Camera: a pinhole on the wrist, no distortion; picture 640 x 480 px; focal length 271.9 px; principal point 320.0 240.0 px. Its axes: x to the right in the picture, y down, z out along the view. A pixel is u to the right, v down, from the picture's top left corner.
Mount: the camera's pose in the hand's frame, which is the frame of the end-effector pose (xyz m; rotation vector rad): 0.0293 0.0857 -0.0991 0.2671 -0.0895 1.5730
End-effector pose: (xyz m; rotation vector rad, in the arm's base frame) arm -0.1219 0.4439 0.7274 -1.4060 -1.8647 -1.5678
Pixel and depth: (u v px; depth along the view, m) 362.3 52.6 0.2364
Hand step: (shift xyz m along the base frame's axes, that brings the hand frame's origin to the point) -0.0010 0.2005 0.1643
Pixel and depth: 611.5 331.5 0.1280
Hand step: 0.1758 0.0365 0.0861
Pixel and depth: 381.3 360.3 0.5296
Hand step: 0.2834 0.3368 -0.2244
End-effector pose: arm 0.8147 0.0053 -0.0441 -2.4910 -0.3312 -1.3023
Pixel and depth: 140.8 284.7 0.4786
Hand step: 0.1175 0.4193 -0.1044
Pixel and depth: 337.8 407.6 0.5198
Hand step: 0.2067 0.1584 -0.4303
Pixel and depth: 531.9 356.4 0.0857
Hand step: 0.0484 -0.1197 -0.0209
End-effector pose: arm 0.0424 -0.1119 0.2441 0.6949 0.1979 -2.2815
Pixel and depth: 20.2 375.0 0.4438
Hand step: -0.3636 0.3607 0.2510
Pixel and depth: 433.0 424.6 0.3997
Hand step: 0.0686 -0.1097 0.4128
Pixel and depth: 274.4 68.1 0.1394
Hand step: -0.0632 -0.1119 -0.0514
